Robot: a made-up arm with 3 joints. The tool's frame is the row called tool.
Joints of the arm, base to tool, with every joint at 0 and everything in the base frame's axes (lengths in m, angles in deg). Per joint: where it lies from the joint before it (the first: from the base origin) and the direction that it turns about. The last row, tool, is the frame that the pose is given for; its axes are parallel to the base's.
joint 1: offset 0.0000 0.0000 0.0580 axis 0 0 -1
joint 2: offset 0.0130 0.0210 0.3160 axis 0 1 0
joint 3: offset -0.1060 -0.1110 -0.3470 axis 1 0 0
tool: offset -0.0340 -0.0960 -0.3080
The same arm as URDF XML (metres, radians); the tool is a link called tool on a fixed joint. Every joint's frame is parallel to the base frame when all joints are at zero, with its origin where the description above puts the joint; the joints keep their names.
<robot name="arm">
<link name="base"/>
<link name="link1"/>
<link name="link2"/>
<link name="link3"/>
<link name="tool"/>
<joint name="joint 1" type="continuous"><parent link="base"/><child link="link1"/><origin xyz="0.0000 0.0000 0.0580"/><axis xyz="0 0 -1"/></joint>
<joint name="joint 2" type="continuous"><parent link="link1"/><child link="link2"/><origin xyz="0.0130 0.0210 0.3160"/><axis xyz="0 1 0"/></joint>
<joint name="joint 3" type="continuous"><parent link="link2"/><child link="link3"/><origin xyz="-0.1060 -0.1110 -0.3470"/><axis xyz="1 0 0"/></joint>
<joint name="tool_joint" type="fixed"><parent link="link3"/><child link="tool"/><origin xyz="-0.0340 -0.0960 -0.3080"/></joint>
</robot>

